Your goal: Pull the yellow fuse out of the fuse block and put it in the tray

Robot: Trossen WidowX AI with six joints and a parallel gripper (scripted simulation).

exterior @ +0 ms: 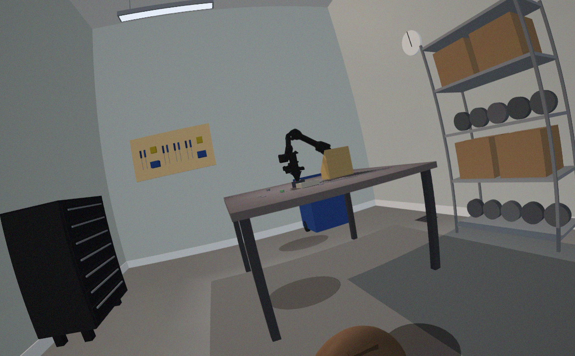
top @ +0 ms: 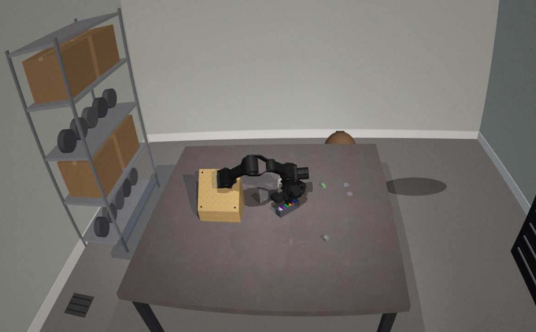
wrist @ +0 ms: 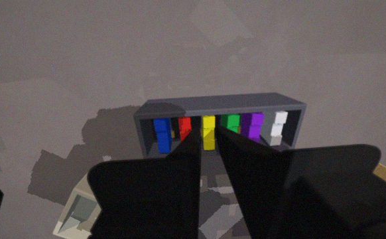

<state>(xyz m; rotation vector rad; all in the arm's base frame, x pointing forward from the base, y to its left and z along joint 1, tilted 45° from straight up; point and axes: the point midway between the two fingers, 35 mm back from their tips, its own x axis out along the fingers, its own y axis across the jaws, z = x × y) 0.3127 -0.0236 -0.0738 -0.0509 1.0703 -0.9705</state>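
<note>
My gripper tip is now 30 mm past the tray, 180 mm to the right of it and 30 mm above it. Round my gripper tip: yellow fuse: 10 mm below.
</note>
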